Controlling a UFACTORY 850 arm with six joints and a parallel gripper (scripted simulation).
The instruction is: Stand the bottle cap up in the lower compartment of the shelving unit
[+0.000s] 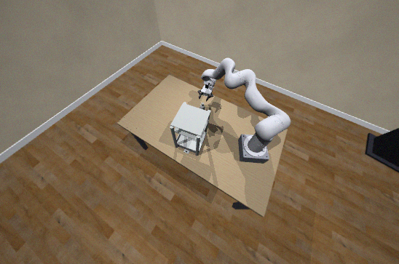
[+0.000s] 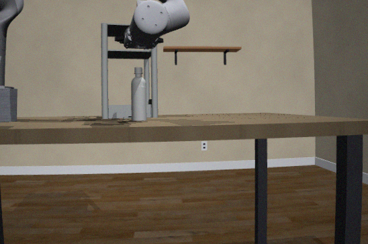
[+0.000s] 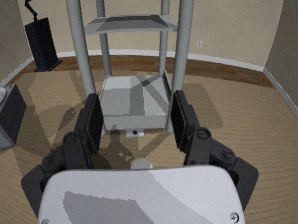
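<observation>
The white bottle is 150 mm below my hand. Also, from my hand: shelving unit: 110 mm behind, 300 mm to the left, 70 mm below.
</observation>
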